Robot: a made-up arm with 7 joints. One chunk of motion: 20 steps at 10 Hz.
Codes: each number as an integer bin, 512 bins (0 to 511) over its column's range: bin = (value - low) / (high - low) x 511, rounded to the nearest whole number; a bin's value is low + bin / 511 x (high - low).
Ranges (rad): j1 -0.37..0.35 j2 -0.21..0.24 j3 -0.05..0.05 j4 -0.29..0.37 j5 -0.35..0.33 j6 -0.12..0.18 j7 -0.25..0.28
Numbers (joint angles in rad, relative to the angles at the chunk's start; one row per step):
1: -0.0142 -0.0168 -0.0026 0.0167 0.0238 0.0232 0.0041
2: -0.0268 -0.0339 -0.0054 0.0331 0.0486 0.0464 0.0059
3: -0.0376 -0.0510 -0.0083 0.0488 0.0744 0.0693 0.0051
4: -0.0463 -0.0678 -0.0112 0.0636 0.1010 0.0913 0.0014
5: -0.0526 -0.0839 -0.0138 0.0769 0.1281 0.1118 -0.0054
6: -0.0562 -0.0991 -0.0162 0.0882 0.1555 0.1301 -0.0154
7: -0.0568 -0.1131 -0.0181 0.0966 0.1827 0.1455 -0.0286
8: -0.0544 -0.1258 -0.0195 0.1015 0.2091 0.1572 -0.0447
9: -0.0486 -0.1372 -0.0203 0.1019 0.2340 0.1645 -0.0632
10: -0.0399 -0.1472 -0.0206 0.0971 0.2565 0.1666 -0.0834
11: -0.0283 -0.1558 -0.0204 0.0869 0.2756 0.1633 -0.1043
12: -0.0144 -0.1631 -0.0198 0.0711 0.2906 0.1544 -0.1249
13: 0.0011 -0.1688 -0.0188 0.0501 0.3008 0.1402 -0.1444
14: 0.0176 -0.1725 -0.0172 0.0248 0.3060 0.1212 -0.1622
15: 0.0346 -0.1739 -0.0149 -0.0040 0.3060 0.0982 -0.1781
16: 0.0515 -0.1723 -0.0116 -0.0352 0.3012 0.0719 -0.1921
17: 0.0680 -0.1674 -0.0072 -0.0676 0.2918 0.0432 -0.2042
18: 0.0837 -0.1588 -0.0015 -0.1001 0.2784 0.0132 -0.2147
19: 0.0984 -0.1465 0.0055 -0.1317 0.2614 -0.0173 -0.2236
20: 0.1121 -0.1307 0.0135 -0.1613 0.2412 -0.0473 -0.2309
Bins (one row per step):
1: 253 219 242 237 281 244 245
2: 244 200 228 250 300 283 247
3: 236 181 213 262 319 322 246
4: 230 161 198 274 339 360 242
5: 225 143 185 284 359 395 236
6: 223 126 173 293 380 426 226
7: 222 110 163 299 400 452 213
8: 224 96 156 303 420 472 198
9: 228 83 152 303 439 485 180
10: 234 71 150 300 456 488 161
11: 243 62 151 292 470 483 140
12: 252 53 154 280 481 467 121
13: 263 47 159 263 489 443 102
14: 275 43 168 244 493 411 85
15: 287 41 179 221 493 372 69
16: 299 43 196 197 489 327 56
17: 311 48 219 172 482 278 44
18: 322 58 248 147 472 227 34
19: 332 72 284 123 459 175 25
20: 342 90 324 100 444 124 18

